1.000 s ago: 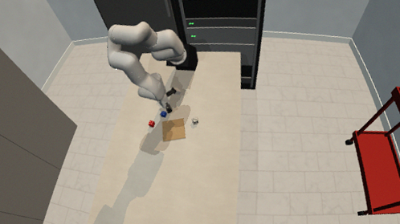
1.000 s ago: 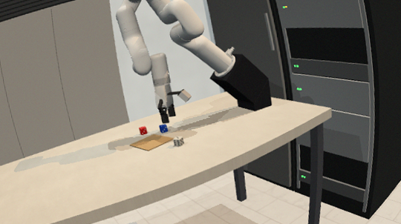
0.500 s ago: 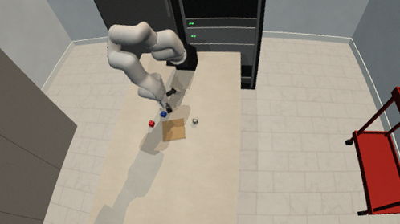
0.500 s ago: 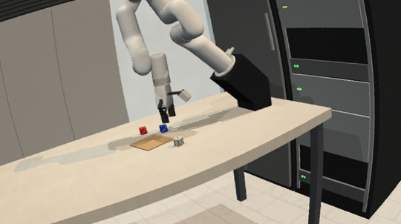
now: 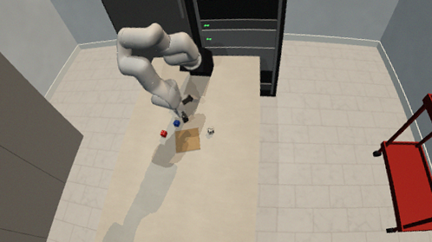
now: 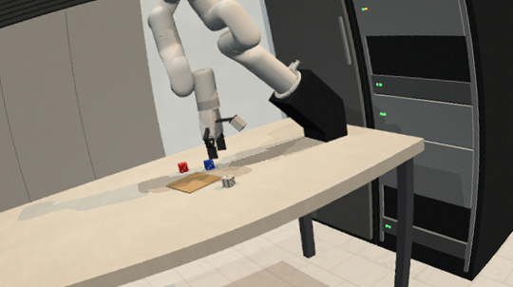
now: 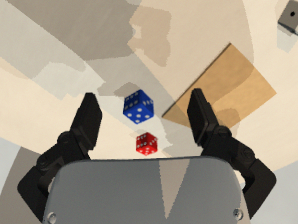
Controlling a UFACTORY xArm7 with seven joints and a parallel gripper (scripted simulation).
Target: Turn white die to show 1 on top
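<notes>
The white die is 18 cm to the left of my hand, 5 cm below it and 3 cm ahead of it. From my hand the other things lie so: red die 12 cm ahead, 8 cm to the right, 5 cm below; blue die 5 cm below, 3 cm to the right, 3 cm ahead; brown mat 12 cm ahead, 7 cm to the left, 6 cm below.
</notes>
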